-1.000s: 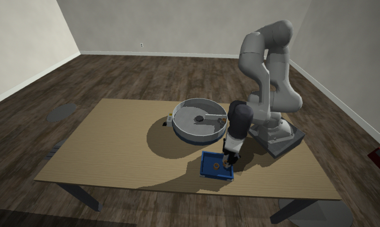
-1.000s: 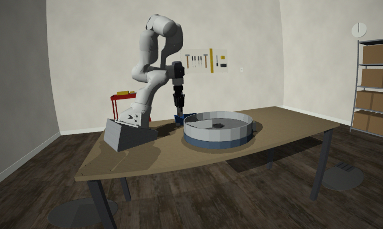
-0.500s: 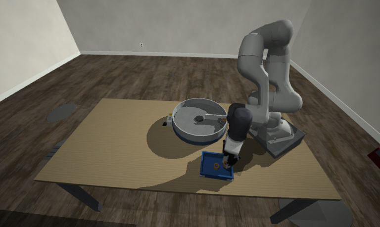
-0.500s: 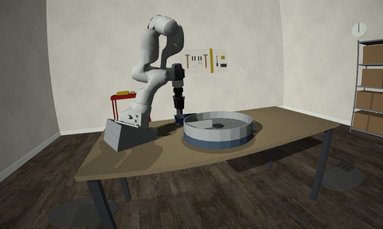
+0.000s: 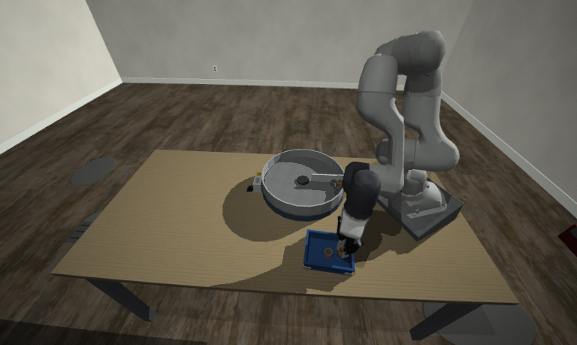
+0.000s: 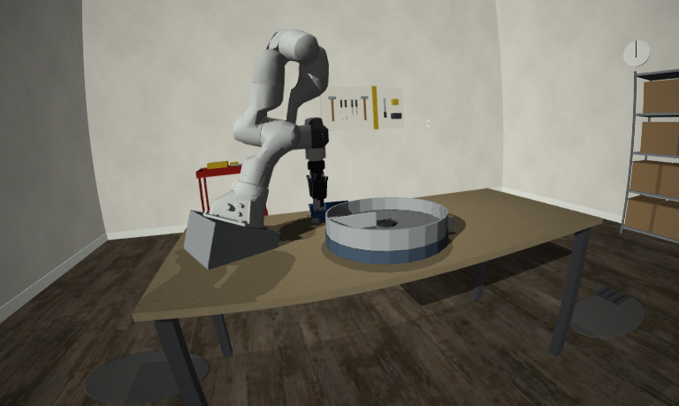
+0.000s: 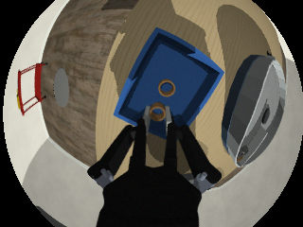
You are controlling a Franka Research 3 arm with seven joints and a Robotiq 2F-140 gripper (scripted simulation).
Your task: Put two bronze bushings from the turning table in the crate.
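My gripper is now 60 mm short of the blue crate, 10 mm to the right of it and 30 mm above it. Also, from my hand: round grey turning table (200 mm ahead, 350 mm to the right).
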